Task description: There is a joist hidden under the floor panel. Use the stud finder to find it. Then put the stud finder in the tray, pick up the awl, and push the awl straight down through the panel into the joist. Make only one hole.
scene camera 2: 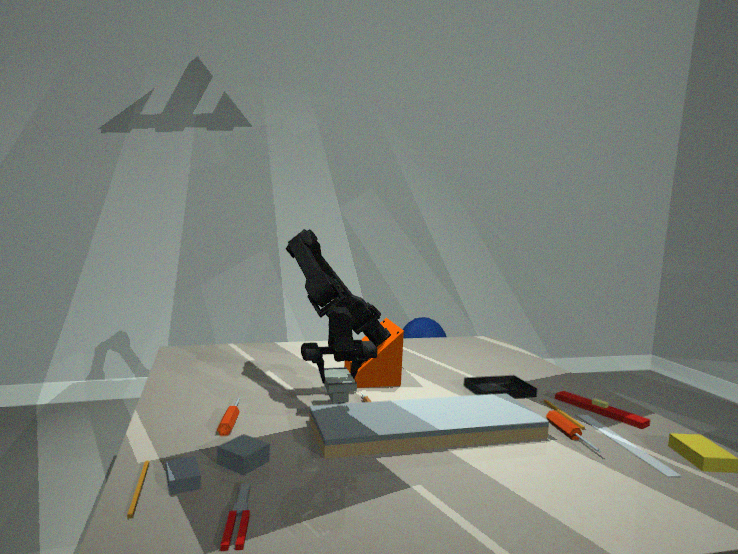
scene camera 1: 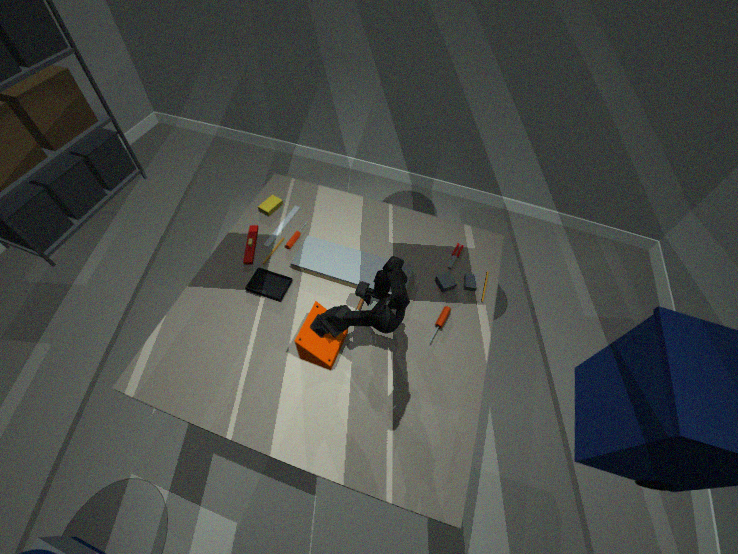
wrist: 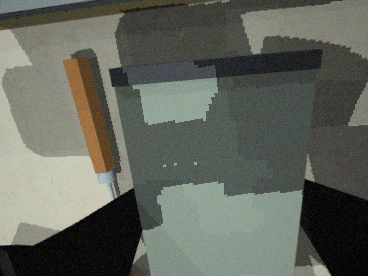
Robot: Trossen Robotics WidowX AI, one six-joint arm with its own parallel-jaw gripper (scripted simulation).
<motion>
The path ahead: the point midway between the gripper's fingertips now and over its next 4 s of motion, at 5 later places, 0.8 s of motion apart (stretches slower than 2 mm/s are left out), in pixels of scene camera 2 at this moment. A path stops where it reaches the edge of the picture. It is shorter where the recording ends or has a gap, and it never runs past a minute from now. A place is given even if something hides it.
My gripper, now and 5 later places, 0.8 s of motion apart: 337, 382; 350, 377; 352, 378; 352, 378; 352, 377; 352, 377
</motion>
